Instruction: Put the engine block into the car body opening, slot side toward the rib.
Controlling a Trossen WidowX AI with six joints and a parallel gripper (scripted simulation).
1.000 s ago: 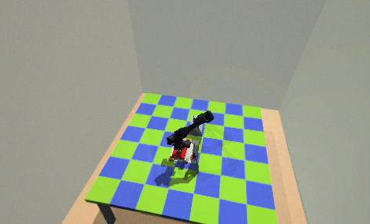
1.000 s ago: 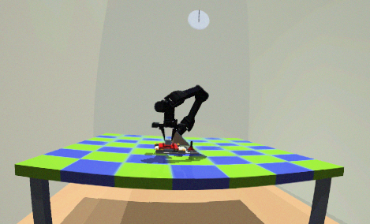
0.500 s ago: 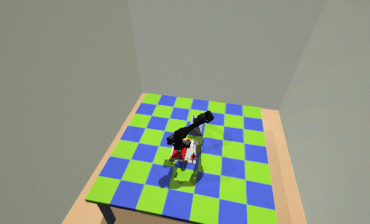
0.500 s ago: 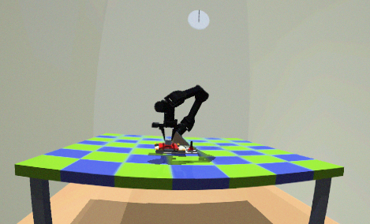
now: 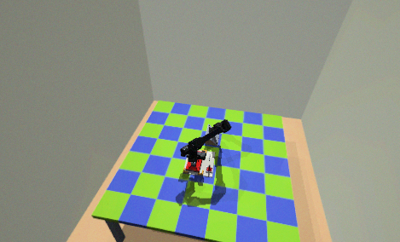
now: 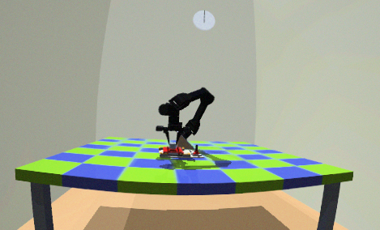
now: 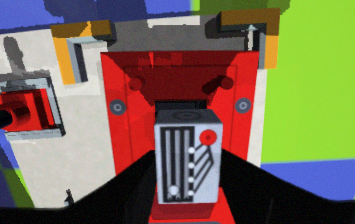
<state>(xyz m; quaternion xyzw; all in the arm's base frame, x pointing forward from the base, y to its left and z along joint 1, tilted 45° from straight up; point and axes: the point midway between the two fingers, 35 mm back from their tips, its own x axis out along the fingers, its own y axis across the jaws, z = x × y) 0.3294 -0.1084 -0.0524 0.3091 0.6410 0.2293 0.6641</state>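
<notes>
Right now the white-and-grey base plate is 30 mm behind my gripper tip, 30 mm to the left of it and 40 mm below it. Round my gripper tip: grey holder: 30 mm ahead, 120 mm to the left, 20 mm below; grey engine block: 10 mm below.
</notes>
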